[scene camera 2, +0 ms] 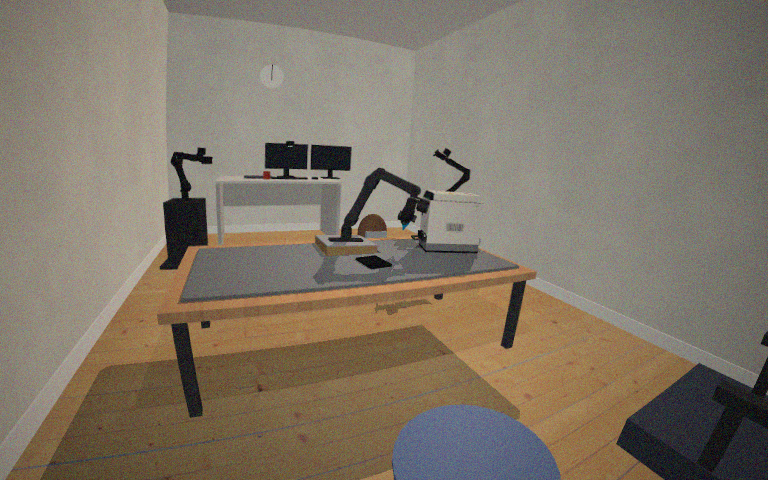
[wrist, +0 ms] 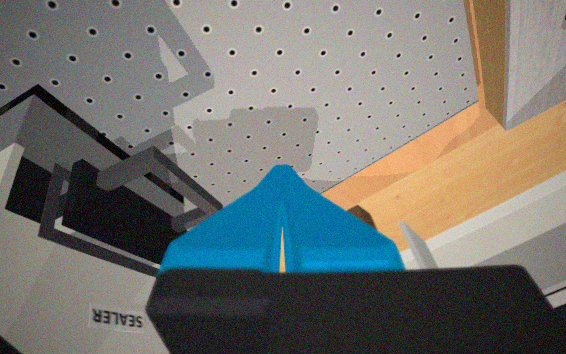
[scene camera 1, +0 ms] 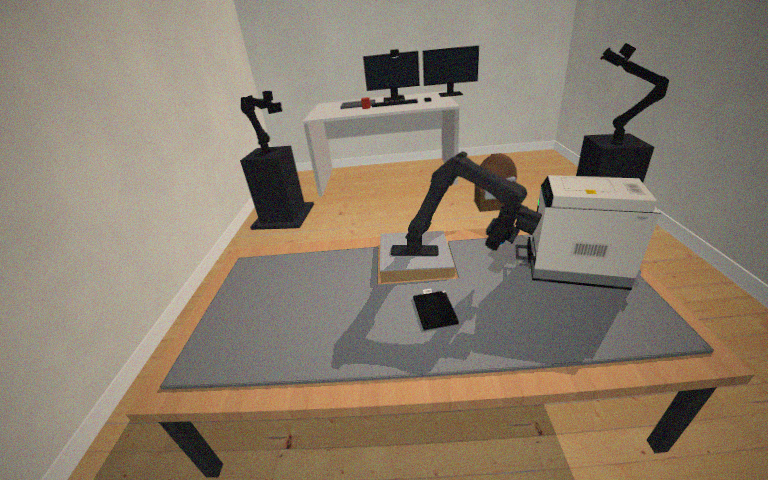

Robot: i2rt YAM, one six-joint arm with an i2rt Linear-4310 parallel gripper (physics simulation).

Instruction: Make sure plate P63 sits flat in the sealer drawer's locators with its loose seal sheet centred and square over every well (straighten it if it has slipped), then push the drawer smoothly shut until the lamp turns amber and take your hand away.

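Frame: origin at the arm's base, x ahead, y left, z up, level; millimetres.
Seen in the pictures: gripper, fingertip midpoint: (scene camera 2: 403, 229) (wrist: 282, 177); arm's base at its link origin: (scene camera 2: 345, 240) (scene camera 1: 414, 251).
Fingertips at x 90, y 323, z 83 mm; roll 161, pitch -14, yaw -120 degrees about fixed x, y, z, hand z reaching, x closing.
Pixels of each thing's top centre, then the offset from my fingertips to it. "spot": a spot on its surface instead. Level surfaces: height alone.
- white sealer at its top centre: (scene camera 1: 598, 186) (scene camera 2: 453, 193) dz +231, dx +9, dy +310 mm
- dark grey handle at a spot on its surface: (wrist: 187, 175) spot: dz -62, dx -29, dy +79 mm
- black flat pad at a spot on its surface: (scene camera 1: 434, 310) (scene camera 2: 373, 261) spot: dz -112, dx +236, dy -247 mm
- grey mat at its surface level: dz -123 mm
The white sealer (scene camera 1: 594, 232) (scene camera 2: 453, 217) stands at the right of the mat, and its label (wrist: 118, 317) shows in the wrist view. A small green light (scene camera 1: 538, 202) shows at its front edge in scene camera 1. A dark grey handle (wrist: 187, 175) stands out low on the sealer's front. The area behind it is dark, and I cannot tell how far in the drawer sits. Plate P63 and its seal sheet do not show. My gripper (scene camera 1: 501, 243) (scene camera 2: 404, 226) (wrist: 282, 177) is shut and empty, blue fingertips together, above the mat and beside the handle, apart from it.
A black flat pad (scene camera 1: 434, 310) (scene camera 2: 373, 262) lies on the grey mat (scene camera 1: 271, 322) (scene camera 2: 243, 277) (wrist: 345, 100). My arm's base block (scene camera 1: 417, 275) (scene camera 2: 346, 247) stands at the back of the table, left of the sealer. A brown rounded object (scene camera 1: 498, 166) shows behind the table.
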